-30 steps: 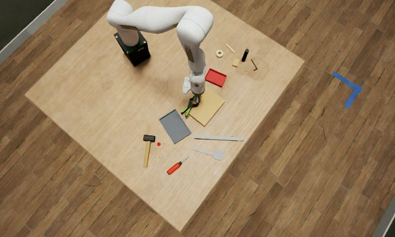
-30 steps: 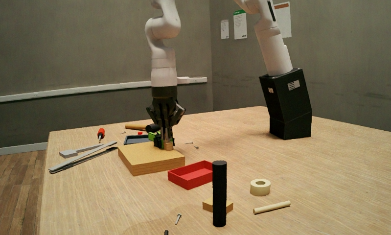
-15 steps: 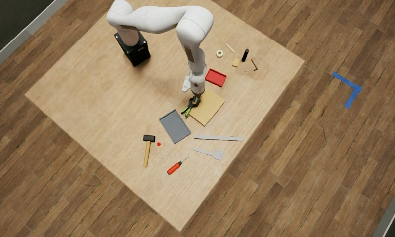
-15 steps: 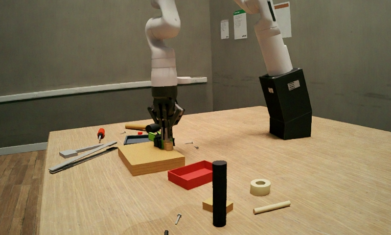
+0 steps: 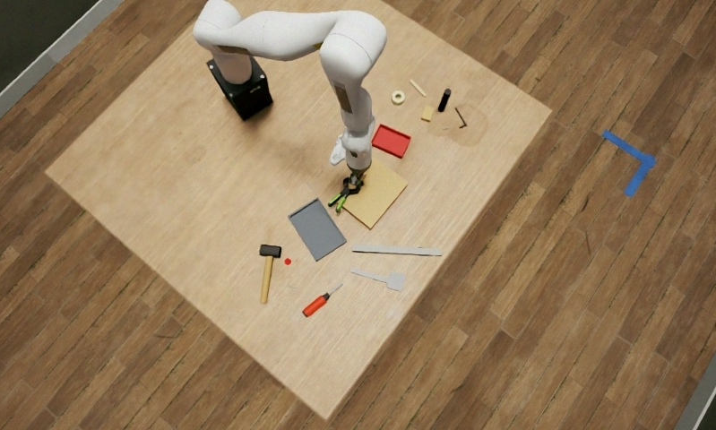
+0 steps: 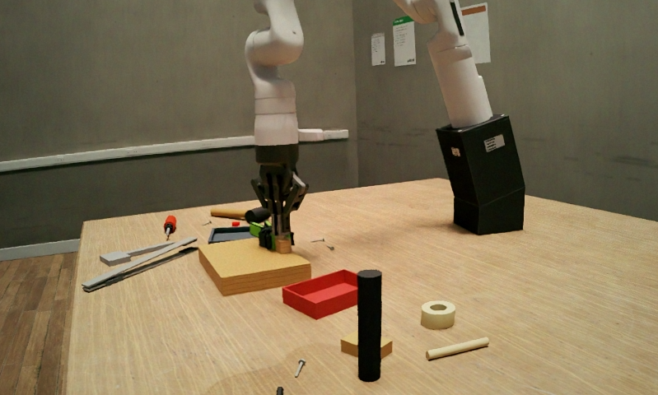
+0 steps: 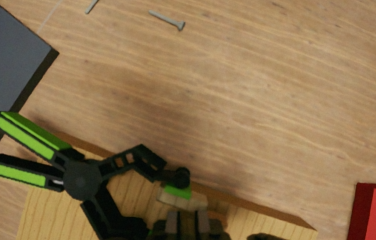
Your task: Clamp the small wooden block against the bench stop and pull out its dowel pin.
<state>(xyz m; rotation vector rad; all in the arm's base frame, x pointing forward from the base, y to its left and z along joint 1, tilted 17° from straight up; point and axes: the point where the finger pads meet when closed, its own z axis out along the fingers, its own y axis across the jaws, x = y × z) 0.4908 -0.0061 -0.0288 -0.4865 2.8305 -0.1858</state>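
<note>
Right now the dowel pin is 2 cm below my hand. Also, from my hand: wooden block: 4 cm below; then tan bench board: 6 cm ahead, 1 cm to the right, 6 cm below; then red tray: 18 cm to the left, 7 cm below.
</note>
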